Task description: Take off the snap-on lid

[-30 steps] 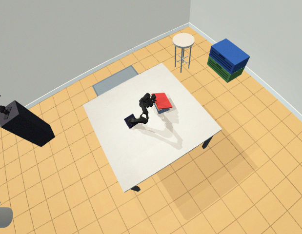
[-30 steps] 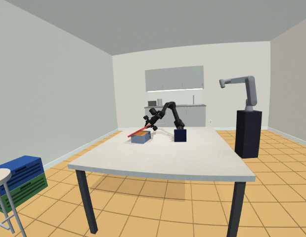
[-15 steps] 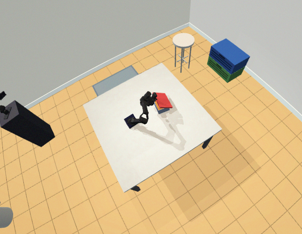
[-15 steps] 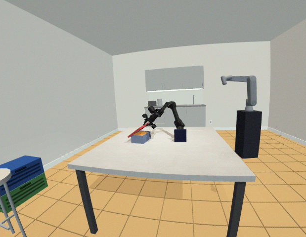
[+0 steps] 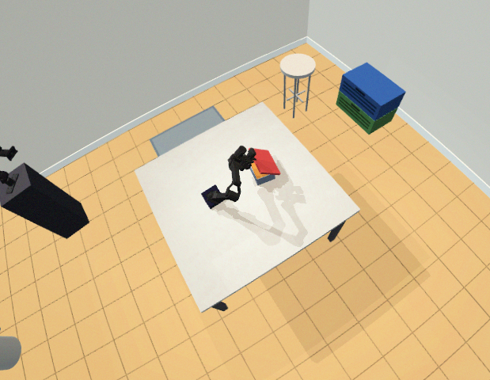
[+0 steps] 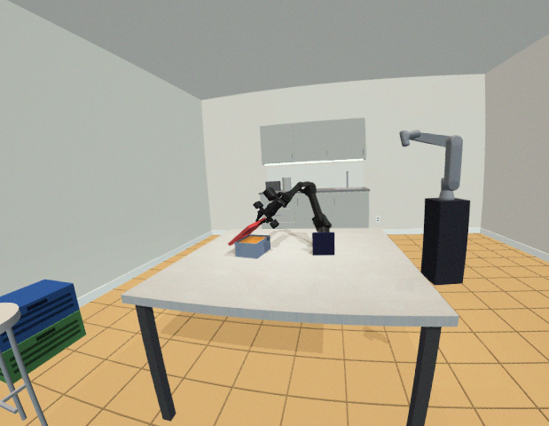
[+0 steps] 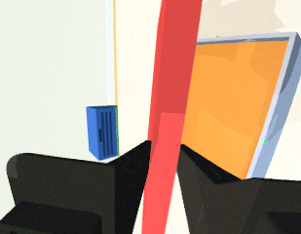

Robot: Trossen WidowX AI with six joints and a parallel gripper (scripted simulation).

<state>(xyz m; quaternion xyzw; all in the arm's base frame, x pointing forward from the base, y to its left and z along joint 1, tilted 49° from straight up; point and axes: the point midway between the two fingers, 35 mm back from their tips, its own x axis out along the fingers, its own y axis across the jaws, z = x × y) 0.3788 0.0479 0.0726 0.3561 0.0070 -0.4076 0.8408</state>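
The lid is 60 mm ahead of my gripper tip, 50 mm below it and 20 mm to the right of it. Round my gripper tip: storage box (140 mm below, 30 mm ahead, 10 mm to the right).
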